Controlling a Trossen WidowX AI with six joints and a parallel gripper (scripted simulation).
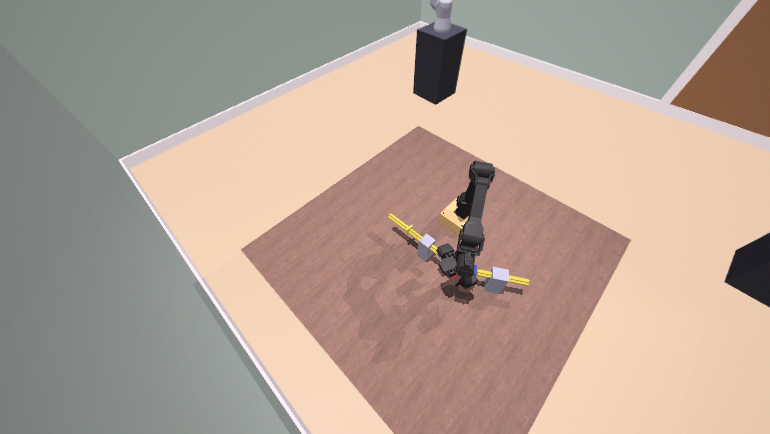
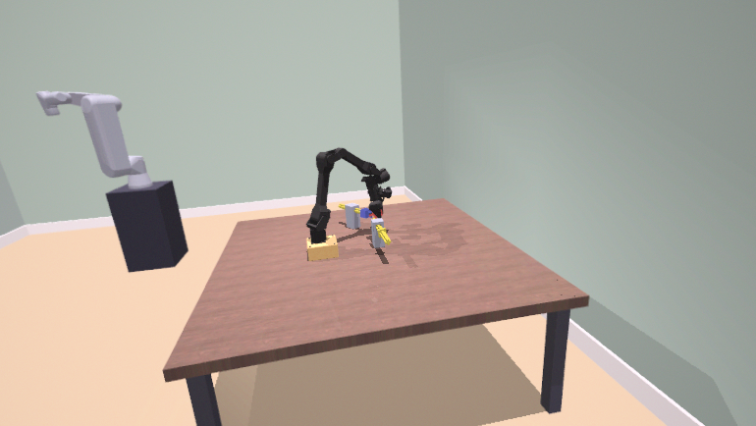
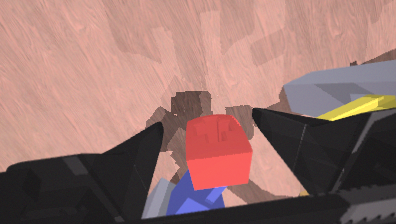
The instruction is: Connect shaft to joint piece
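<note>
Now: gripper tip 20 mm below the red square joint piece and 20 mm past it.
</note>
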